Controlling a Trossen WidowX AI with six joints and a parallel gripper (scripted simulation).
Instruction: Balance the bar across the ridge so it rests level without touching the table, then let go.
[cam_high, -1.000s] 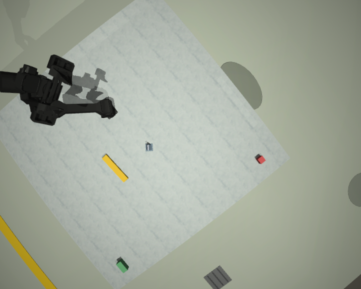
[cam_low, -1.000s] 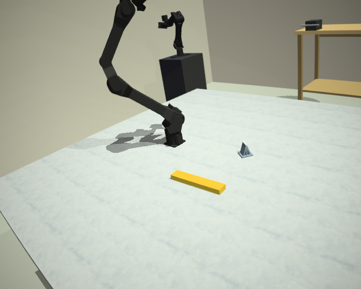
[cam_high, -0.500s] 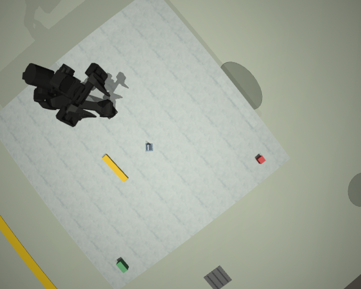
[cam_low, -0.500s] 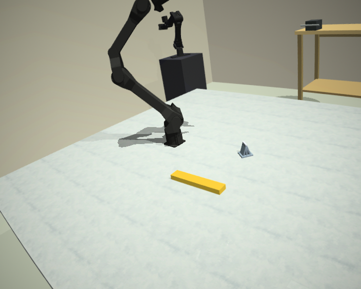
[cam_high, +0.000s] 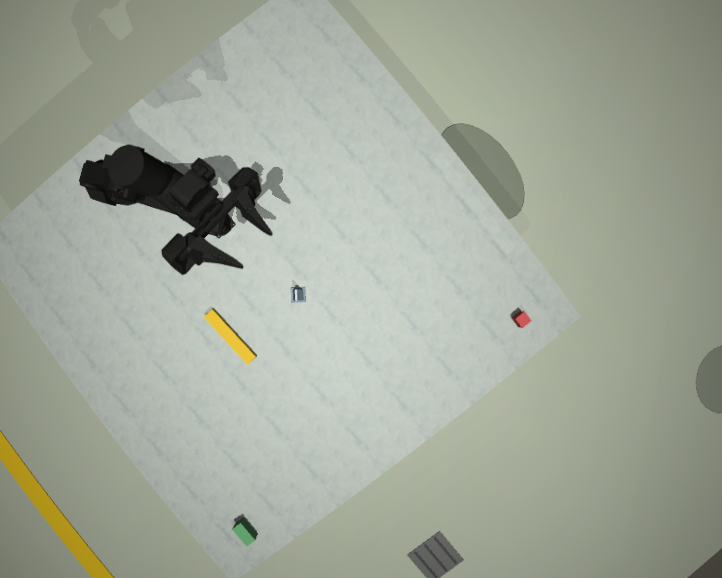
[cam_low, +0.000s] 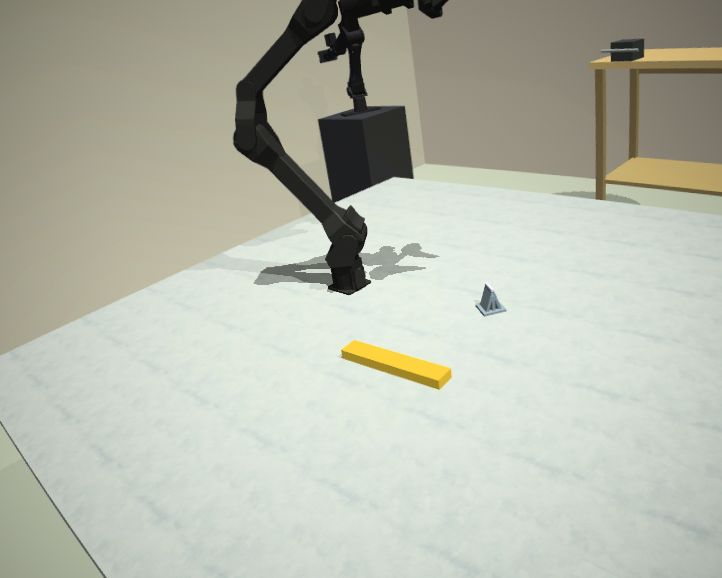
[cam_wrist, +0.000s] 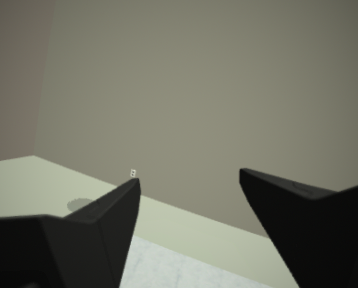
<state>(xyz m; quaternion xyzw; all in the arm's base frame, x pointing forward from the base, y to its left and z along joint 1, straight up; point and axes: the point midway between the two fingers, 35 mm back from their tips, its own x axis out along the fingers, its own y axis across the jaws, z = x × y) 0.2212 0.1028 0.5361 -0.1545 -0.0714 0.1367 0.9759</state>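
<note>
Right now the yellow bar is 53 cm below my gripper tip, 29 cm to the right of it and 2 cm ahead of it. Also, from my gripper tip: red cube: 52 cm below, 49 cm ahead, 39 cm to the left; then green cube: 61 cm to the right, 52 cm below, 49 cm ahead.
</note>
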